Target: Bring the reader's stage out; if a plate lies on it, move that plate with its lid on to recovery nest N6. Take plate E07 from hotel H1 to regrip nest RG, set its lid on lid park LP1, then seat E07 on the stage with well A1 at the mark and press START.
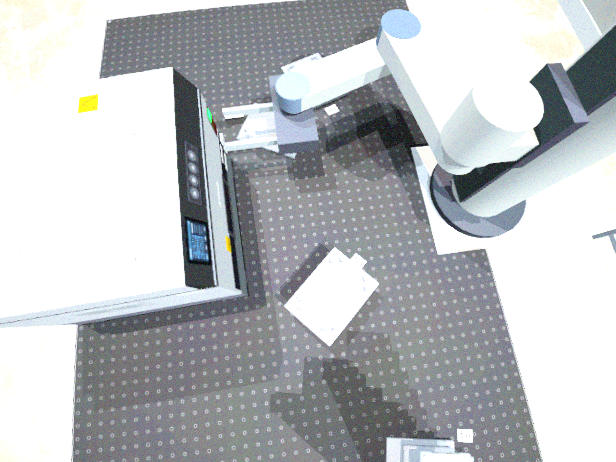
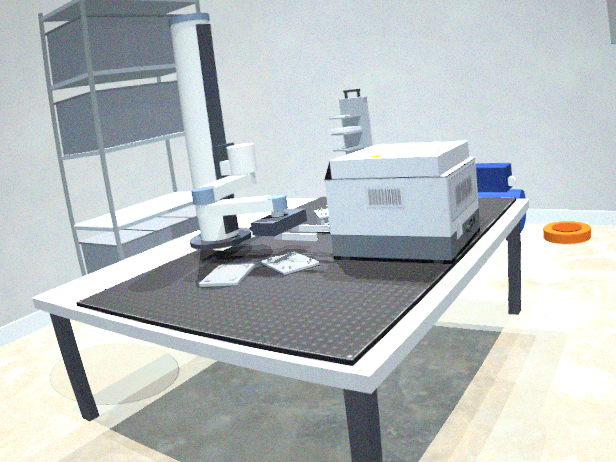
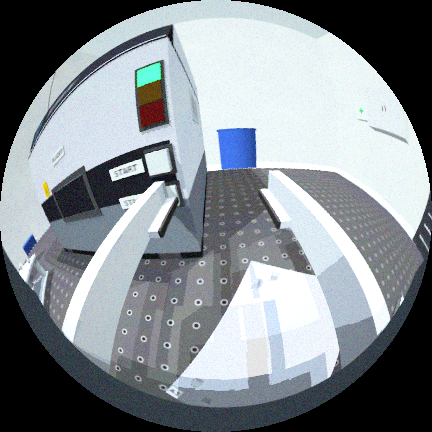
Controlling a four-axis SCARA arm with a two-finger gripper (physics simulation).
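Seen in the pictures: gripper, fingertip midpoint: (image 1: 224,129) (image 2: 324,233) (image 3: 216,185); arm's base at its link origin: (image 1: 475,192) (image 2: 220,240).
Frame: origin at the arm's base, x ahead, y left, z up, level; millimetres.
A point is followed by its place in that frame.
Note:
The reader (image 1: 100,200) {z 316, x 745, y 57 mm} (image 2: 390,210) {z 166, x 825, y -152 mm} (image 3: 110,115) {z 187, x 619, y -104 mm} is a white box with a dark front strip. Its stage does not show outside; the front port (image 3: 77,195) {z 122, x 615, y -14 mm} looks dark and closed. The START button (image 3: 159,161) {z 130, x 614, y -148 mm} is a pale square, with a second button (image 3: 173,194) {z 99, x 617, y -152 mm} below it, partly hidden by the left finger. My gripper (image 1: 225,129) {z 104, x 617, y -189 mm} (image 2: 322,232) {z 104, x 617, y -189 mm} (image 3: 216,185) {z 104, x 617, y -189 mm} is shut at its narrow setting, its long fingers parallel and empty. The left fingertip is close to the lower button; I cannot tell whether they touch. The hotel (image 1: 420,445) {z 50, x 293, y 522 mm} (image 2: 355,125) has several shelves; plate E07 cannot be made out.
A pale, flat nest-like fixture (image 1: 257,125) {z 23, x 547, y -250 mm} (image 2: 290,262) {z 23, x 516, y -242 mm} (image 3: 280,320) {z 23, x 533, y -235 mm} lies below the fingers. Another (image 1: 302,62) {z 25, x 402, y -447 mm} (image 2: 227,275) {z 25, x 394, y -399 mm} lies beside it, and a third (image 1: 330,297) {z 73, x 428, y 216 mm} (image 2: 321,214) {z 75, x 396, y 140 mm} lies in front of the reader. The green lamp (image 3: 149,74) {z 210, x 620, y -147 mm} is lit. A blue bin (image 3: 237,149) stands beyond.

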